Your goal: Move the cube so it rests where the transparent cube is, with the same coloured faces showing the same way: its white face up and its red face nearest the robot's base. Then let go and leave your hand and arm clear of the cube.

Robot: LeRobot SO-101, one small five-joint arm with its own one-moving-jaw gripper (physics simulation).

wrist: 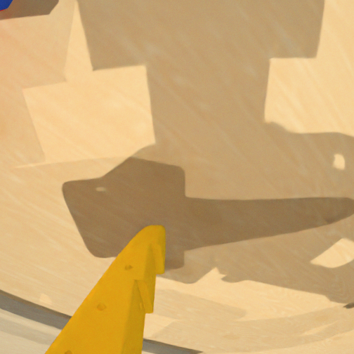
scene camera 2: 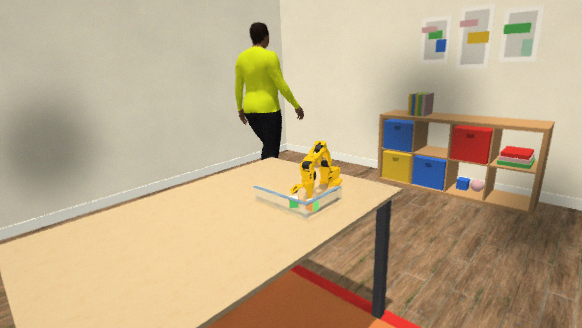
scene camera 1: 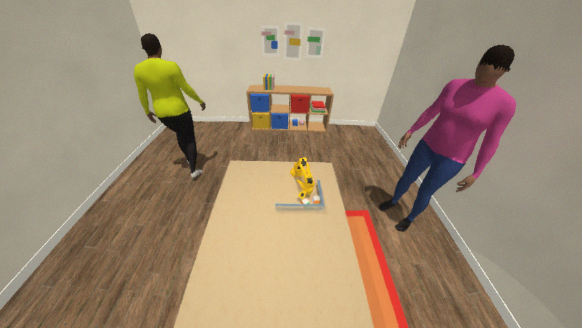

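Pixels of known places: hand at its tool point: (scene camera 1: 307, 194); arm's base at its link origin: (scene camera 2: 327, 183) (scene camera 1: 297, 174).
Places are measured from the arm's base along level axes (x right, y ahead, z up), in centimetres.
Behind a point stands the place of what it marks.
The solid cube (scene camera 1: 305, 202) (scene camera 2: 293, 203) stands on the table with white up and green toward scene camera 2. In the wrist view a corner of the cube (wrist: 4, 4) shows blue at the top left edge. The paler transparent cube (scene camera 1: 316, 199) (scene camera 2: 313, 205) stands to its right, white up, with orange and light green sides showing; it does not show in the wrist view. My gripper (scene camera 1: 304, 196) @[x -6.3, y 21.5, z 0.8 cm] (scene camera 2: 301, 194) @[x -6.3, y 21.5, z 0.8 cm] is open and empty near the solid cube, on the robot's side. In the wrist view one notched jaw (wrist: 135, 285) shows over bare table, apart from the cube.
A low clear wall with a blue rim (scene camera 1: 295, 205) @[x 2.8, y 34.8, z 5.9 cm] (scene camera 2: 277, 193) @[x 0.9, y 34.1, z 6.0 cm] runs in an L beyond and beside the cubes, close to them. The yellow arm (scene camera 1: 304, 172) @[x -3.0, y 17.8, z 19.4 cm] (scene camera 2: 320, 155) @[x -6.7, y 14.1, z 19.3 cm] stands on the table (scene camera 1: 270, 260) @[x 17.0, y 67.8, z 0.0 cm] (scene camera 2: 175, 250) @[x 3.7, y 80.4, z 0.0 cm]. Two people (scene camera 1: 162, 87) (scene camera 1: 470, 120) stand beyond the table.
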